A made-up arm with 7 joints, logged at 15 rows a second.
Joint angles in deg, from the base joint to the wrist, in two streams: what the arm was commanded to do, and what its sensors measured. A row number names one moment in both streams.
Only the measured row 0 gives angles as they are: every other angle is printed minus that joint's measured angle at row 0.
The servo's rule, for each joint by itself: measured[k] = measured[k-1] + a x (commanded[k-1-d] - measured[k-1]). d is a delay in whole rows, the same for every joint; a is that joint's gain. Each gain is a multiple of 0.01, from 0.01 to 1. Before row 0 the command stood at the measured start. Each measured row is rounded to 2 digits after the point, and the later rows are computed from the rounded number. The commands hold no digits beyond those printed.
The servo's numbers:
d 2
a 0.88 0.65 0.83 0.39 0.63 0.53 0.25
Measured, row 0:
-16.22 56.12 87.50 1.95 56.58 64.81 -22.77
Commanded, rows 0 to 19:
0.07 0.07 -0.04 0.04 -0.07 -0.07 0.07
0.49 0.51 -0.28 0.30 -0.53 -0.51 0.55
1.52 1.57 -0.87 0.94 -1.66 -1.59 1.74
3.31 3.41 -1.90 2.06 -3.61 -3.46 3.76
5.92 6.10 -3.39 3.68 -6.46 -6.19 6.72
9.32 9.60 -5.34 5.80 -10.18 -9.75 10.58
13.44 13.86 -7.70 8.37 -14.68 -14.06 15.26
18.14 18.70 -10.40 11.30 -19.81 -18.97 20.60
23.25 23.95 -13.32 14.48 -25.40 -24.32 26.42
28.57 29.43 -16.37 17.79 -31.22 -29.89 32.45
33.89 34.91 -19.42 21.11 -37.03 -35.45 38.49
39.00 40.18 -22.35 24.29 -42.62 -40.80 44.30
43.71 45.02 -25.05 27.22 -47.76 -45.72 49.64
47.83 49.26 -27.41 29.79 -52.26 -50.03 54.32
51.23 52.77 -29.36 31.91 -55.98 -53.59 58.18
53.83 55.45 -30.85 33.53 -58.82 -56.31 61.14
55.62 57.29 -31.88 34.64 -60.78 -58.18 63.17
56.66 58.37 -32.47 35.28 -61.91 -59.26 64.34
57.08 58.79 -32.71 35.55 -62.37 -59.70 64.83
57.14 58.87 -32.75 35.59 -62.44 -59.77 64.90
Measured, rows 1 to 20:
0.00 0.00 0.00 0.00 0.00 0.00 0.00
0.00 0.00 0.00 0.00 0.00 0.00 0.00
0.06 0.05 -0.03 0.02 -0.04 -0.04 0.02
0.44 0.35 -0.24 0.13 -0.35 -0.29 0.15
1.39 1.14 -0.76 0.45 -1.18 -0.98 0.55
3.08 2.62 -1.71 1.08 -2.71 -2.29 1.35
5.58 4.88 -3.10 2.09 -5.07 -4.36 2.69
8.87 7.95 -4.96 3.54 -8.29 -7.22 4.66
12.89 11.79 -7.23 5.42 -12.32 -10.85 7.31
17.51 16.28 -9.86 7.71 -17.04 -15.15 10.63
22.56 21.27 -12.73 10.35 -22.31 -20.01 14.58
27.85 26.57 -15.75 13.25 -27.92 -25.25 19.05
33.17 31.99 -18.80 16.32 -33.66 -30.66 23.91
38.30 37.31 -21.75 19.43 -39.30 -36.03 29.01
43.06 42.32 -24.49 22.47 -44.63 -41.17 34.17
47.26 46.83 -26.91 25.32 -49.44 -45.87 39.21
50.75 50.69 -28.94 27.89 -53.56 -49.96 43.95
53.46 53.78 -30.53 30.09 -56.87 -53.33 48.25
55.36 56.06 -31.65 31.86 -59.33 -55.90 51.98
56.50 57.56 -32.33 33.19 -60.96 -57.68 55.07

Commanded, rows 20 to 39:
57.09 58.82 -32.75 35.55 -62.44 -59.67 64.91
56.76 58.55 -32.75 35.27 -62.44 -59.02 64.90
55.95 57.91 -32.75 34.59 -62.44 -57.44 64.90
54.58 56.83 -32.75 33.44 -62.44 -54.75 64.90
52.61 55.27 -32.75 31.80 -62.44 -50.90 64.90
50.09 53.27 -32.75 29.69 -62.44 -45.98 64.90
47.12 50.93 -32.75 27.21 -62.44 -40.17 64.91
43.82 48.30 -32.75 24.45 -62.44 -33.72 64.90
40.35 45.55 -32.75 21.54 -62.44 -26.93 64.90
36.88 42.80 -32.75 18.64 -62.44 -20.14 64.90
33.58 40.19 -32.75 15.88 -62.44 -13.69 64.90
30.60 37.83 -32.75 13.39 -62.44 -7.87 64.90
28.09 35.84 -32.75 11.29 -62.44 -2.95 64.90
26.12 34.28 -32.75 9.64 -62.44 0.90 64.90
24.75 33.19 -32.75 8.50 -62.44 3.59 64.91
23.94 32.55 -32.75 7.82 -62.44 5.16 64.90
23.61 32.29 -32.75 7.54 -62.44 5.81 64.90
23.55 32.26 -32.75 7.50 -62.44 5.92 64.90
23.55 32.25 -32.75 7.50 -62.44 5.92 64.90
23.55 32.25 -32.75 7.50 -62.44 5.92 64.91
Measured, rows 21 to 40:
57.01 58.36 -32.65 34.11 -61.85 -58.75 57.51
57.12 58.69 -32.73 34.69 -62.22 -59.29 59.36
57.09 58.77 -32.75 35.03 -62.36 -59.49 60.75
56.80 58.63 -32.75 35.12 -62.41 -59.24 61.79
56.05 58.16 -32.75 34.91 -62.43 -58.29 62.57
54.76 57.30 -32.75 34.34 -62.44 -56.41 63.15
52.87 55.98 -32.75 33.35 -62.44 -53.49 63.59
50.42 54.22 -32.75 31.92 -62.44 -49.51 63.92
47.52 52.08 -32.75 30.08 -62.44 -44.56 64.17
44.26 49.62 -32.75 27.88 -62.44 -38.81 64.35
40.82 46.97 -32.75 25.41 -62.44 -32.51 64.49
37.35 44.26 -32.75 22.77 -62.44 -25.95 64.59
34.03 41.61 -32.75 20.08 -62.44 -19.45 64.67
31.01 39.15 -32.75 17.47 -62.44 -13.31 64.73
28.44 37.00 -32.75 15.06 -62.44 -7.82 64.77
26.40 35.23 -32.75 12.95 -62.44 -3.20 64.80
24.95 33.90 -32.75 11.21 -62.44 0.40 64.83
24.06 33.02 -32.75 9.89 -62.44 2.92 64.85
23.66 32.55 -32.75 8.97 -62.44 4.45 64.86
23.56 32.36 -32.75 8.40 -62.44 5.23 64.87

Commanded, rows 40 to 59:
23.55 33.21 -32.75 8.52 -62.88 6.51 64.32
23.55 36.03 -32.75 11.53 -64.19 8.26 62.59
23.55 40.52 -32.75 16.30 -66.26 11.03 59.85
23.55 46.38 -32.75 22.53 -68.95 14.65 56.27
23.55 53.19 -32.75 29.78 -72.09 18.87 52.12
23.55 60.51 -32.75 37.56 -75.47 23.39 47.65
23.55 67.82 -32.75 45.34 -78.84 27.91 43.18
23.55 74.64 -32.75 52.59 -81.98 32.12 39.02
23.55 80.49 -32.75 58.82 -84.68 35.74 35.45
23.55 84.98 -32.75 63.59 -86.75 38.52 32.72
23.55 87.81 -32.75 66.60 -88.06 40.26 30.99
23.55 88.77 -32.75 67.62 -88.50 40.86 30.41
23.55 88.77 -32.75 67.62 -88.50 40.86 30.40
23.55 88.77 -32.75 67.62 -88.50 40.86 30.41
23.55 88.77 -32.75 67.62 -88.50 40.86 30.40
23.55 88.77 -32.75 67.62 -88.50 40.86 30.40
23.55 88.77 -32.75 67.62 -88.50 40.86 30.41
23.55 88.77 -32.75 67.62 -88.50 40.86 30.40
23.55 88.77 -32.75 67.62 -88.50 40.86 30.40
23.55 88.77 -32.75 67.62 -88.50 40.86 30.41
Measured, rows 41 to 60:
23.55 32.29 -32.75 8.05 -62.44 5.60 64.88
23.55 32.26 -32.75 7.84 -62.44 5.77 64.89
23.55 32.88 -32.75 8.11 -62.72 6.16 64.75
23.55 34.93 -32.75 9.44 -63.65 7.27 64.21
23.55 38.56 -32.75 12.12 -65.29 9.26 63.12
23.55 43.64 -32.75 16.18 -67.60 12.12 61.41
23.55 49.85 -32.75 21.48 -70.43 15.70 59.09
23.55 56.78 -32.75 27.75 -73.61 19.78 56.23
23.55 63.96 -32.75 34.61 -76.90 24.09 52.97
23.55 70.90 -32.75 41.62 -80.10 28.35 49.48
23.55 77.13 -32.75 48.33 -82.99 32.27 45.97
23.55 82.23 -32.75 54.28 -85.36 35.58 42.66
23.55 85.86 -32.75 59.08 -87.06 38.06 39.74
23.55 87.75 -32.75 62.41 -87.97 39.54 37.41
23.55 88.41 -32.75 64.44 -88.30 40.24 35.66
23.55 88.64 -32.75 65.68 -88.43 40.57 34.35
23.55 88.72 -32.75 66.44 -88.47 40.72 33.36
23.55 88.75 -32.75 66.90 -88.49 40.79 32.62
23.55 88.76 -32.75 67.18 -88.50 40.83 32.07
23.55 88.77 -32.75 67.35 -88.50 40.85 31.65

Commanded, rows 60 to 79:
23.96 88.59 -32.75 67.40 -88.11 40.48 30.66
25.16 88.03 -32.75 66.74 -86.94 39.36 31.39
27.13 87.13 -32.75 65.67 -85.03 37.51 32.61
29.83 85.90 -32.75 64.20 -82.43 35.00 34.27
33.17 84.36 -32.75 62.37 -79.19 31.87 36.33
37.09 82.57 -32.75 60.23 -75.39 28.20 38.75
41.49 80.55 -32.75 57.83 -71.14 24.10 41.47
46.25 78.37 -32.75 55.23 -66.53 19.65 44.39
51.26 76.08 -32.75 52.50 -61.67 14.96 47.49
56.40 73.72 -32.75 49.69 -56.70 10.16 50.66
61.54 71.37 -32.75 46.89 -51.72 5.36 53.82
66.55 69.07 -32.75 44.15 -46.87 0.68 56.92
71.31 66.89 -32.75 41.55 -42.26 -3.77 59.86
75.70 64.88 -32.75 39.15 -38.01 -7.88 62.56
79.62 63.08 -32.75 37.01 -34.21 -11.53 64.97
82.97 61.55 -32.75 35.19 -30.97 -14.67 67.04
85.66 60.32 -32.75 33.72 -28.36 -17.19 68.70
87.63 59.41 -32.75 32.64 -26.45 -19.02 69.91
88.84 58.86 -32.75 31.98 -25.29 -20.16 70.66
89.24 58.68 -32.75 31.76 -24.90 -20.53 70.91
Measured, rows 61 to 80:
23.55 88.77 -32.75 67.46 -88.50 40.86 31.34
23.55 88.77 -32.75 67.52 -88.50 40.86 31.11
23.91 88.65 -32.75 67.47 -88.25 40.66 31.00
25.01 88.25 -32.75 67.19 -87.42 39.97 31.10
26.88 87.52 -32.75 66.60 -85.91 38.67 31.48
29.48 86.47 -32.75 65.66 -83.72 36.72 32.18
32.73 85.10 -32.75 64.38 -80.87 34.15 33.22
36.57 83.46 -32.75 62.76 -77.42 31.00 34.60
40.90 81.57 -32.75 60.84 -73.46 27.34 36.32
45.61 79.49 -32.75 58.65 -69.09 23.26 38.34
50.58 77.27 -32.75 56.25 -64.42 18.86 40.63
55.70 74.96 -32.75 53.69 -59.56 14.25 43.14
60.84 72.63 -32.75 51.04 -54.62 9.54 45.81
65.86 70.32 -32.75 48.35 -49.74 4.84 48.59
70.66 68.09 -32.75 45.70 -45.03 0.28 51.41
75.10 66.00 -32.75 43.15 -40.61 -4.04 54.20
79.08 64.10 -32.75 40.76 -36.58 -8.01 56.89
82.50 62.44 -32.75 38.59 -33.05 -11.54 59.43
85.28 61.06 -32.75 36.69 -30.10 -14.53 61.75
87.35 59.99 -32.75 35.11 -27.80 -16.91 63.79

